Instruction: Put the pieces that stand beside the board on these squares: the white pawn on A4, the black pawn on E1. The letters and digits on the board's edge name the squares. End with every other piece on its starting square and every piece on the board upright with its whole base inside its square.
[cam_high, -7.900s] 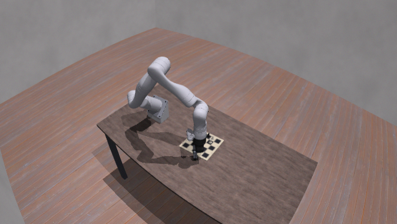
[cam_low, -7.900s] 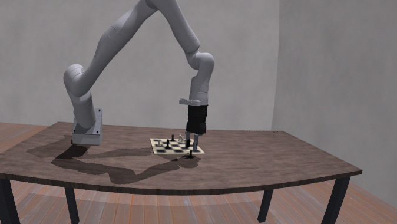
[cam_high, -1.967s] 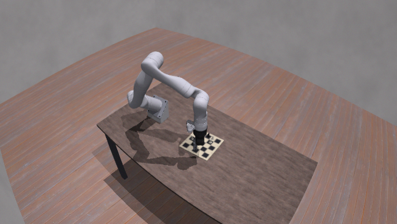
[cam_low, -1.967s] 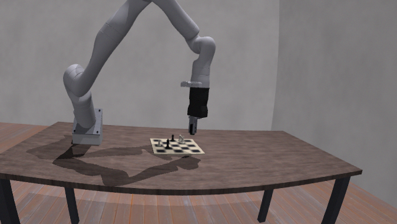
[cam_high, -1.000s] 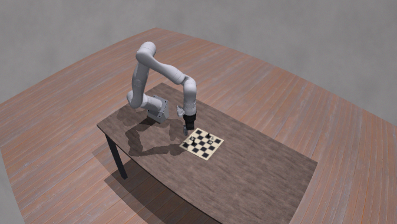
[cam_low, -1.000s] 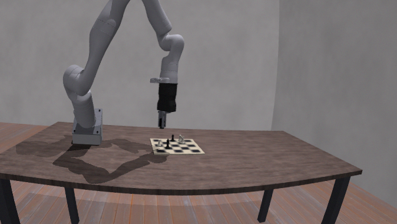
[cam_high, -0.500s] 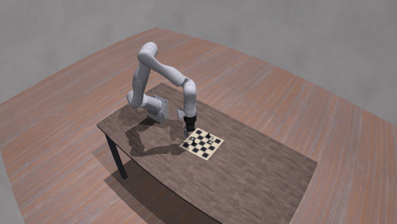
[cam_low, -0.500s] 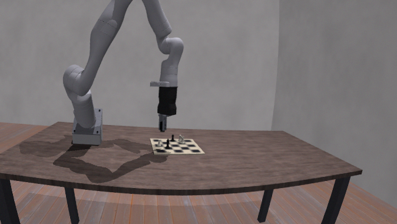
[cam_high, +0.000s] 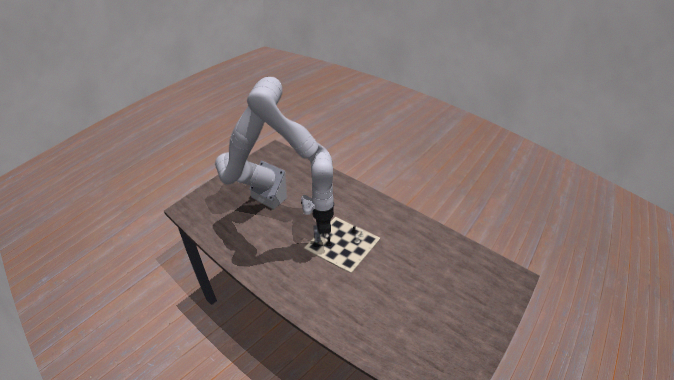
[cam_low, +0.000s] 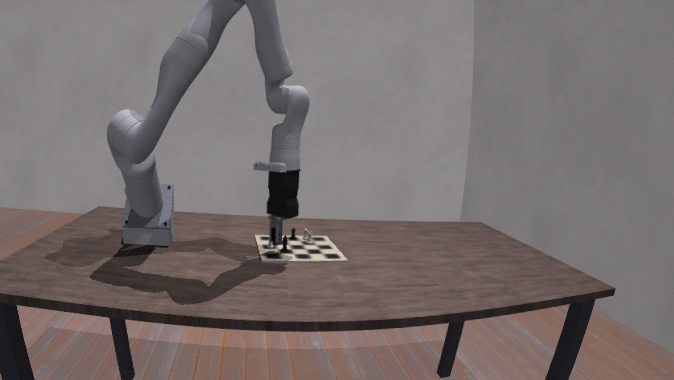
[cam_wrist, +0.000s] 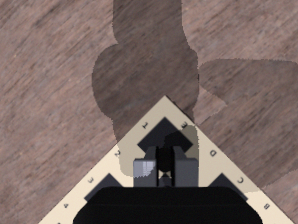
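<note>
Now: the chessboard 8 cm to the left of my hand, 6 cm below it and 6 cm ahead of it.
</note>
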